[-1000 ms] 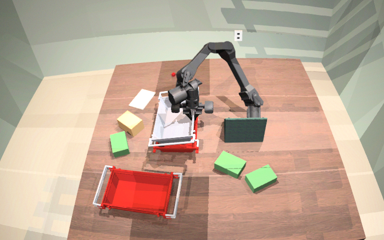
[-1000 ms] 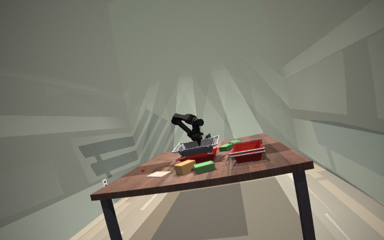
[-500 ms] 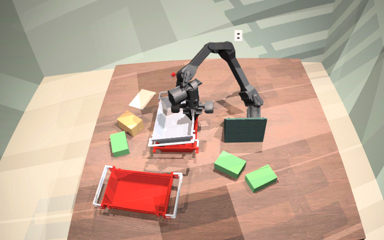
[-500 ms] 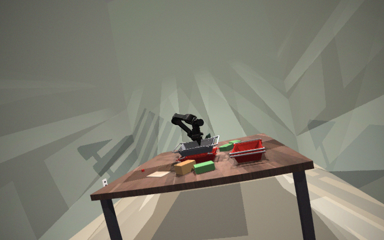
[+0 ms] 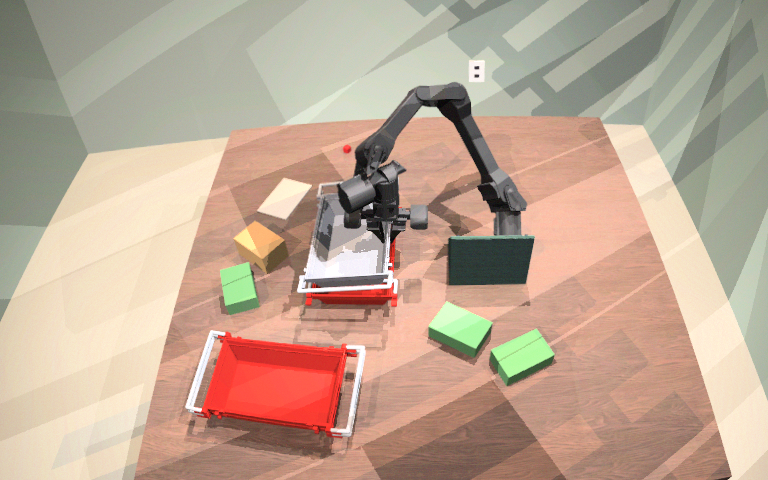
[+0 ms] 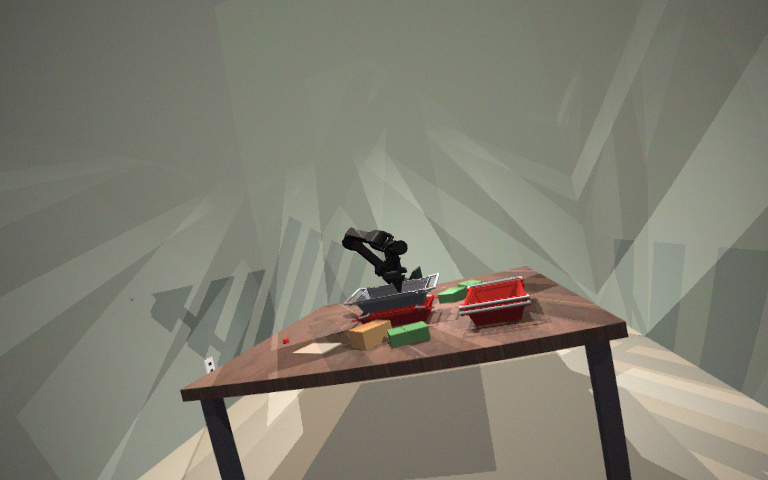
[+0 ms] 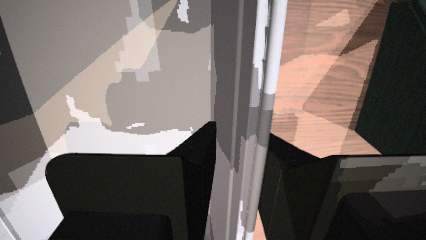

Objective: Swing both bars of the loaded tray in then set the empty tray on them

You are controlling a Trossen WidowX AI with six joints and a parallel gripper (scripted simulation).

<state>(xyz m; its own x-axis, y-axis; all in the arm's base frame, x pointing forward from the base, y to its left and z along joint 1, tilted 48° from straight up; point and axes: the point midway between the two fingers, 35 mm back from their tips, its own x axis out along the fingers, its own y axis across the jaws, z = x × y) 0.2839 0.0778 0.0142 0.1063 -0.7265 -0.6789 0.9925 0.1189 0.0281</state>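
The grey tray lies 80 mm ahead of my gripper tip and 20 mm above it. The rest, counted from my gripper tip: white sheet (330 mm ahead, 240 mm to the right, 100 mm below); then red cube (470 mm to the right, 190 mm ahead, 90 mm below); then tan box (340 mm ahead, 70 mm below, 30 mm to the right).
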